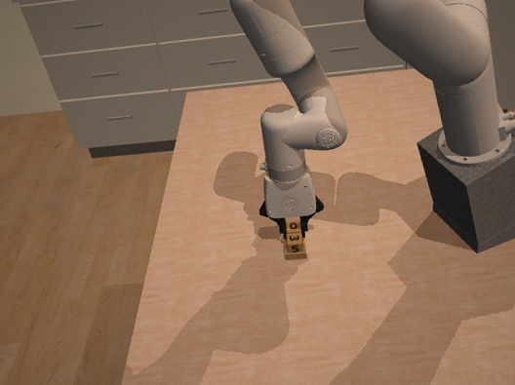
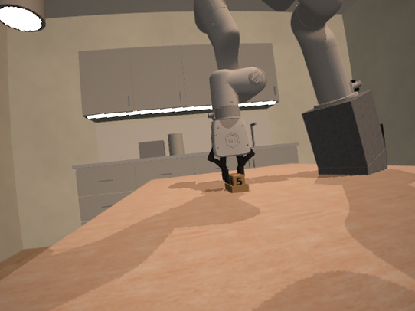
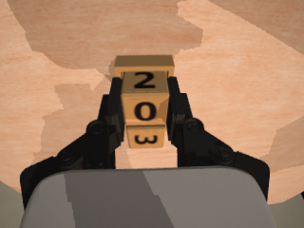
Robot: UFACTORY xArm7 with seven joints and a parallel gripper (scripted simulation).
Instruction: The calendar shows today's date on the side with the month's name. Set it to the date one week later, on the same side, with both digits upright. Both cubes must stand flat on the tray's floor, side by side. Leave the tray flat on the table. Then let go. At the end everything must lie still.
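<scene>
My gripper is now 1 cm above the wooden cube.
</scene>
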